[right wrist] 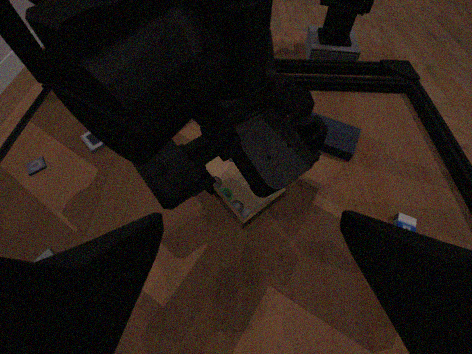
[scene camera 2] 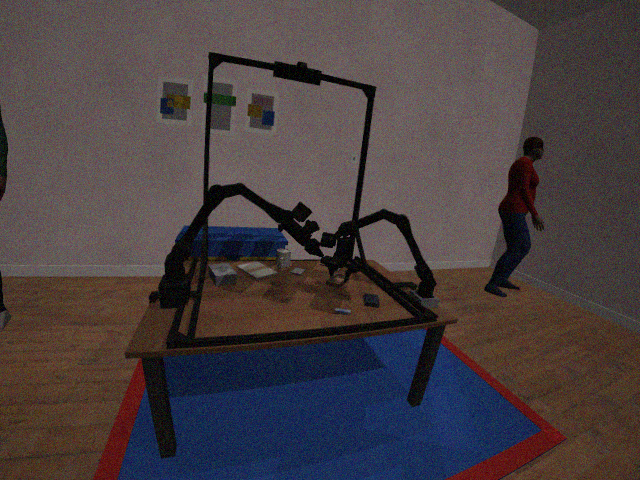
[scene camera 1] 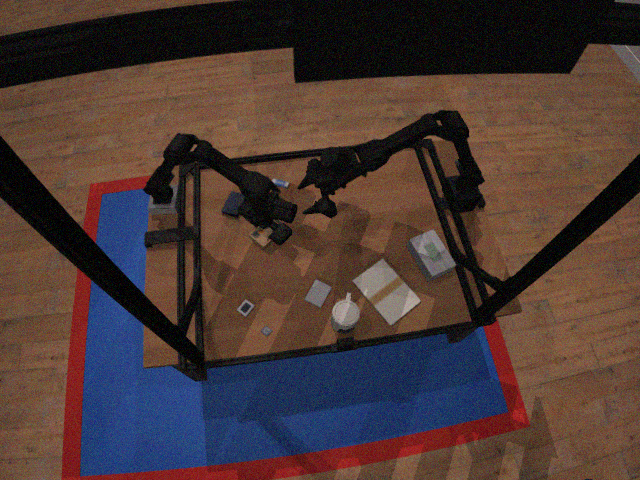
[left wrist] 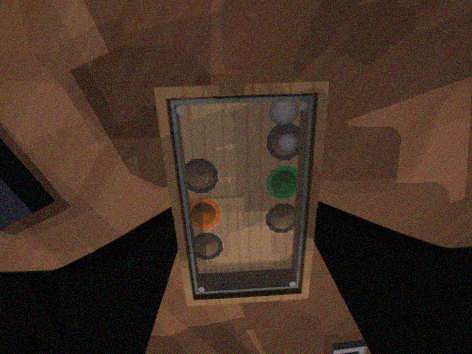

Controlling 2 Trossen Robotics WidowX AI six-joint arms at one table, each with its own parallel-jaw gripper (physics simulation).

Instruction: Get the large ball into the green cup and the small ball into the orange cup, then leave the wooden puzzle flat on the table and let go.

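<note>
The wooden puzzle is a shallow glass-topped box, held above the table. My left gripper is shut on its two long sides. In the left wrist view the large ball lies in the top right corner. The small ball is just below it, at the upper right dark cup. The green cup, below that on the right, and the orange cup, on the left, show no ball. My right gripper is open and empty, close beside the left gripper.
A dark blue box and a small blue-and-white item lie near the left arm. A white mug, an open book and a grey box stand farther off. Black frame bars border the table.
</note>
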